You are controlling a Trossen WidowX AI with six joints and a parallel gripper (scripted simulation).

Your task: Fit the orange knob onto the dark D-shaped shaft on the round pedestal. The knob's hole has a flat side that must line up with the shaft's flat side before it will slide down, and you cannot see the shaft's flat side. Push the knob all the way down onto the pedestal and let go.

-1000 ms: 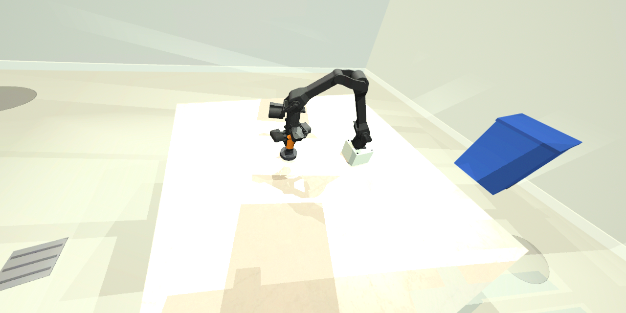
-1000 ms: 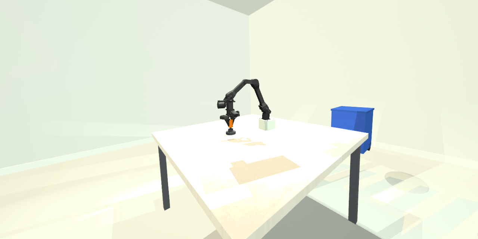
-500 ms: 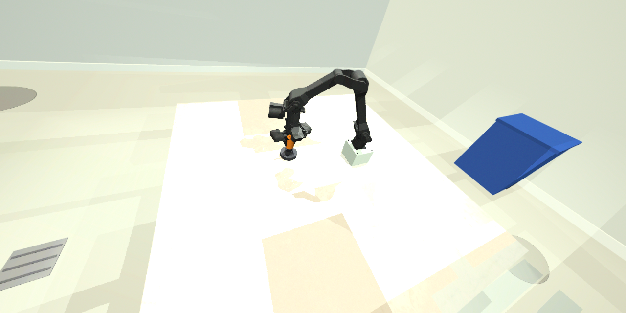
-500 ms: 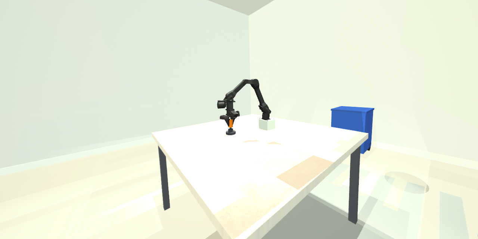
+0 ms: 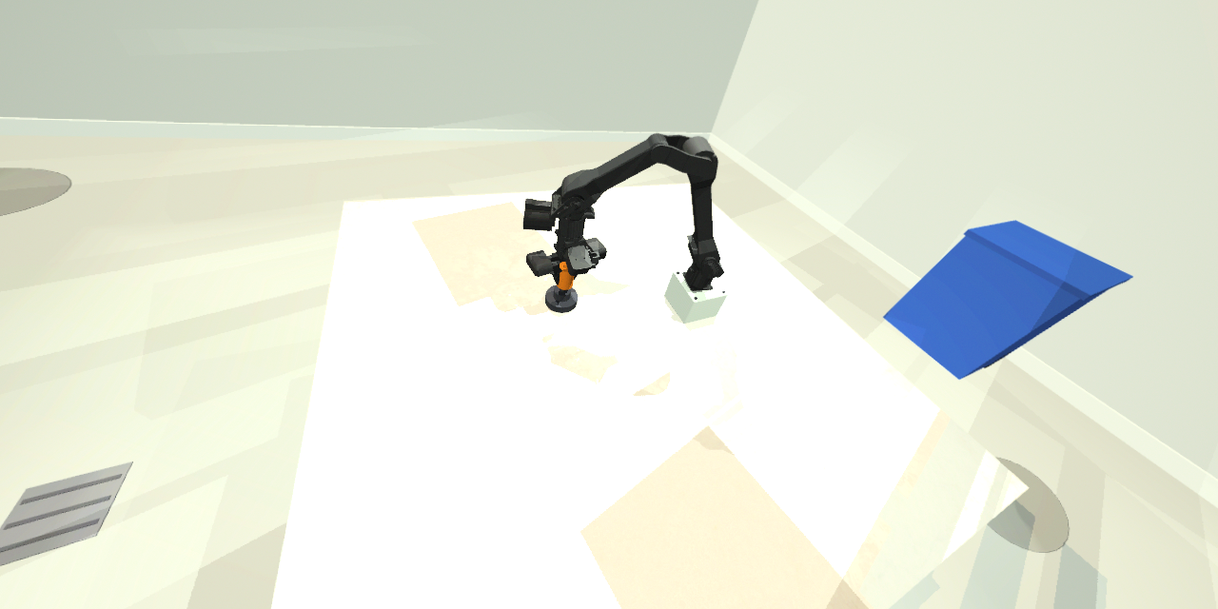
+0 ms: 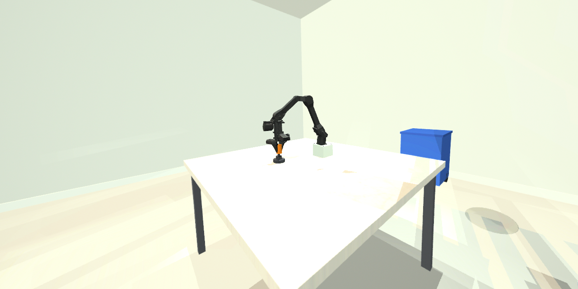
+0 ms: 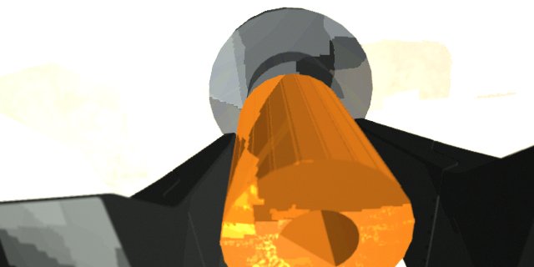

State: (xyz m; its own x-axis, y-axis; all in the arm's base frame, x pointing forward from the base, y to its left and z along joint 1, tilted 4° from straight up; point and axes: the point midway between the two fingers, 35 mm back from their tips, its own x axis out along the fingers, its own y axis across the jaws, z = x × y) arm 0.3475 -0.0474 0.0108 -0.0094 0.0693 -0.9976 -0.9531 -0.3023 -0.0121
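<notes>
Now: the round pedestal 4 cm below my gripper tip. The rest, counted from my gripper tip: orange knob: 2 cm above.
</notes>
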